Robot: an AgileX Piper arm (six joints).
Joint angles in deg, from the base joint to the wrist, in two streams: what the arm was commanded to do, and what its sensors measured. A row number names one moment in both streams.
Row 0, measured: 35.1, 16.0, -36.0, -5.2, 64.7, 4.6
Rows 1 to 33, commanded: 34.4, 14.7, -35.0, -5.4, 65.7, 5.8; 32.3, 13.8, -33.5, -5.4, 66.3, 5.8; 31.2, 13.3, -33.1, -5.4, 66.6, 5.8; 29.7, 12.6, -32.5, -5.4, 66.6, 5.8; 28.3, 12.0, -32.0, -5.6, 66.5, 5.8; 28.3, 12.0, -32.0, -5.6, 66.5, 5.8; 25.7, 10.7, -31.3, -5.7, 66.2, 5.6; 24.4, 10.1, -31.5, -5.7, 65.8, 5.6; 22.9, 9.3, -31.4, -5.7, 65.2, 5.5; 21.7, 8.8, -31.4, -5.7, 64.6, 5.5; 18.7, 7.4, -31.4, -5.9, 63.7, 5.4; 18.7, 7.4, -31.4, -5.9, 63.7, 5.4; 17.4, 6.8, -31.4, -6.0, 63.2, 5.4; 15.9, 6.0, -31.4, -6.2, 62.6, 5.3; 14.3, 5.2, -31.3, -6.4, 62.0, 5.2; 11.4, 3.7, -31.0, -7.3, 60.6, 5.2; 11.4, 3.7, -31.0, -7.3, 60.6, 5.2; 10.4, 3.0, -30.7, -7.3, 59.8, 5.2; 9.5, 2.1, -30.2, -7.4, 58.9, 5.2; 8.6, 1.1, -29.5, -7.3, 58.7, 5.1; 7.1, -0.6, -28.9, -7.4, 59.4, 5.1; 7.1, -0.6, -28.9, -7.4, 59.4, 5.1; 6.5, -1.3, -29.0, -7.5, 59.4, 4.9; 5.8, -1.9, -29.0, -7.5, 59.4, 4.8; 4.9, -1.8, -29.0, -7.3, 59.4, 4.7; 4.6, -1.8, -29.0, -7.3, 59.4, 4.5; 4.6, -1.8, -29.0, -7.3, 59.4, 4.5; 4.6, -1.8, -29.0, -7.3, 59.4, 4.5; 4.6, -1.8, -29.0, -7.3, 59.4, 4.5; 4.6, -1.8, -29.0, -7.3, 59.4, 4.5; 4.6, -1.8, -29.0, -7.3, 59.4, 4.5; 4.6, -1.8, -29.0, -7.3, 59.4, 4.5; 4.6, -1.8, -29.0, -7.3, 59.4, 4.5
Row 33, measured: 5.1, -0.2, -29.0, -7.2, 59.9, 5.0
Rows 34 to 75, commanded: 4.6, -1.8, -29.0, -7.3, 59.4, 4.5; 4.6, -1.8, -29.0, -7.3, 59.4, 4.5; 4.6, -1.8, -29.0, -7.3, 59.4, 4.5; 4.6, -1.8, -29.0, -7.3, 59.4, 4.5; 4.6, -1.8, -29.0, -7.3, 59.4, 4.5; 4.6, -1.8, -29.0, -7.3, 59.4, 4.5; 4.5, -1.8, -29.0, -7.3, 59.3, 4.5; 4.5, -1.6, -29.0, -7.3, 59.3, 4.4; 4.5, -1.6, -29.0, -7.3, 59.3, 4.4; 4.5, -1.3, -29.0, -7.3, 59.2, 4.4; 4.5, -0.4, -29.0, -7.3, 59.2, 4.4; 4.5, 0.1, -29.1, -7.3, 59.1, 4.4; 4.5, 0.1, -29.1, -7.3, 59.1, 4.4; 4.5, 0.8, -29.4, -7.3, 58.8, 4.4; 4.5, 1.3, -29.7, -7.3, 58.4, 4.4; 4.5, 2.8, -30.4, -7.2, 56.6, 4.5; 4.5, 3.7, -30.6, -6.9, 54.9, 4.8; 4.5, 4.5, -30.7, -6.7, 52.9, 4.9; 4.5, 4.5, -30.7, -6.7, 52.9, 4.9; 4.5, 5.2, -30.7, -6.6, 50.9, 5.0; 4.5, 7.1, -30.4, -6.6, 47.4, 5.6; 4.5, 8.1, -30.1, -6.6, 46.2, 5.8; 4.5, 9.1, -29.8, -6.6, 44.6, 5.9; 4.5, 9.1, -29.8, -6.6, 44.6, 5.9; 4.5, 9.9, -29.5, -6.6, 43.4, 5.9; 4.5, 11.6, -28.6, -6.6, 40.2, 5.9; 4.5, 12.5, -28.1, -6.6, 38.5, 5.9; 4.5, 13.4, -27.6, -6.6, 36.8, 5.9; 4.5, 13.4, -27.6, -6.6, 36.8, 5.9; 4.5, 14.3, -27.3, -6.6, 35.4, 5.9; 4.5, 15.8, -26.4, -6.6, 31.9, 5.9; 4.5, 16.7, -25.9, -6.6, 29.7, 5.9; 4.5, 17.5, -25.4, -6.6, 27.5, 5.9; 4.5, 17.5, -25.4, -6.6, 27.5, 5.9; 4.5, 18.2, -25.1, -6.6, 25.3, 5.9; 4.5, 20.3, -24.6, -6.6, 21.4, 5.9; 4.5, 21.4, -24.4, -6.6, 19.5, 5.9; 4.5, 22.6, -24.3, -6.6, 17.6, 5.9; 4.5, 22.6, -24.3, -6.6, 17.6, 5.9; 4.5, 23.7, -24.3, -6.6, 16.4, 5.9; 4.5, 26.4, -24.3, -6.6, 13.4, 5.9; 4.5, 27.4, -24.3, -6.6, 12.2, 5.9
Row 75, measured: 5.1, 24.7, -24.5, -6.7, 17.2, 5.5
